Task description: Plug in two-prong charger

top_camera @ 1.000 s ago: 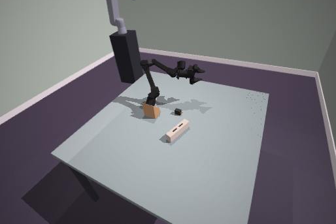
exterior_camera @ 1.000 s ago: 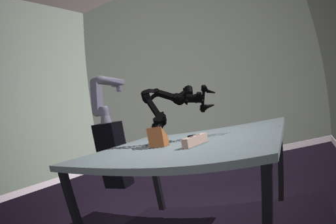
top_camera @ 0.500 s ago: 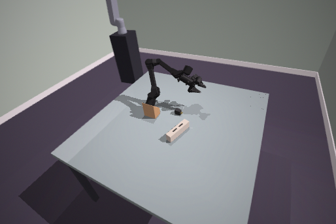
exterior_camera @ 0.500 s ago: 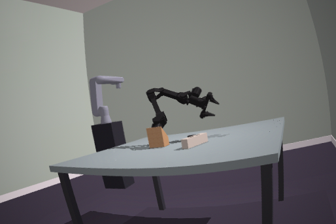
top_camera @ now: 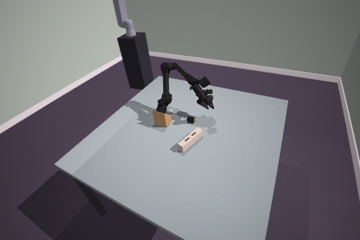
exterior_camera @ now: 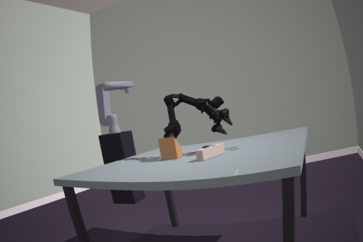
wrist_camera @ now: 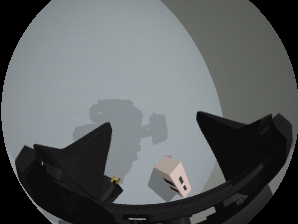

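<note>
The black two-prong charger is 130 mm behind my gripper tip, 90 mm below it and 60 mm to the right of it.
</note>
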